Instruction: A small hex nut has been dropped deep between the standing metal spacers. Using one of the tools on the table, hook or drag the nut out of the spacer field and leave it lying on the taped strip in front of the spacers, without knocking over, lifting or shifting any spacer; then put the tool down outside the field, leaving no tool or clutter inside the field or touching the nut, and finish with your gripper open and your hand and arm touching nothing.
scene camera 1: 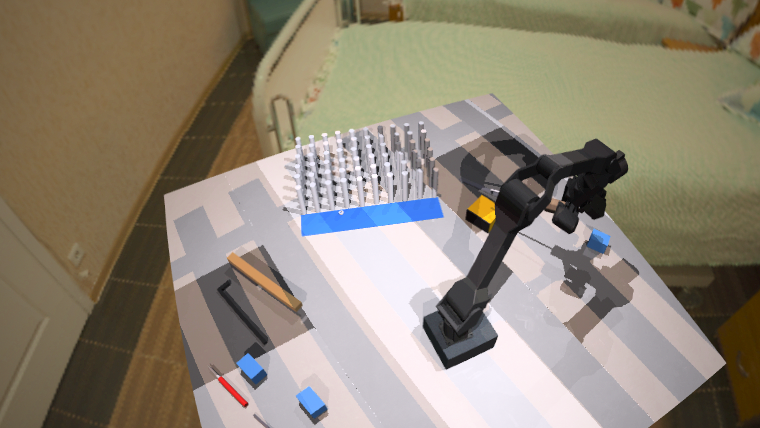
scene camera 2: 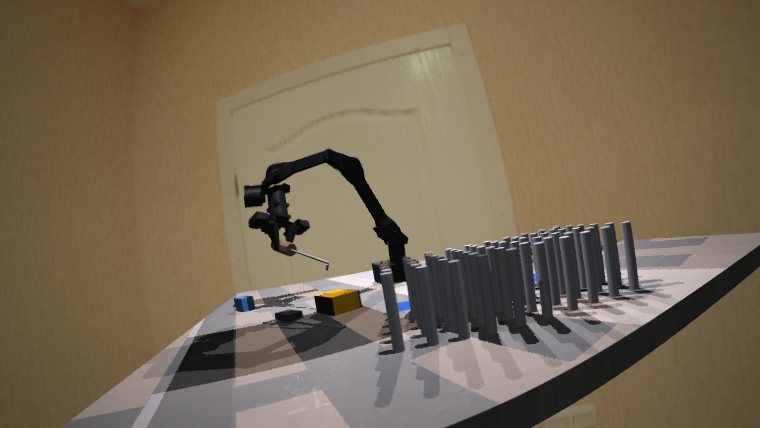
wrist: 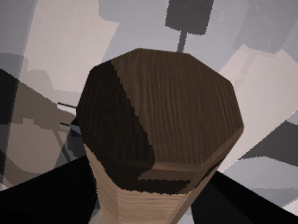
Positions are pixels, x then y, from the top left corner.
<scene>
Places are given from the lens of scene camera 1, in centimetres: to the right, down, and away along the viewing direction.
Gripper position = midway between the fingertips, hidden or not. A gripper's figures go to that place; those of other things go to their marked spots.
my gripper [scene camera 1: 559,209]: 46, -1, 111
blue taped strip [scene camera 1: 424,209]: 13, -1, 135
</scene>
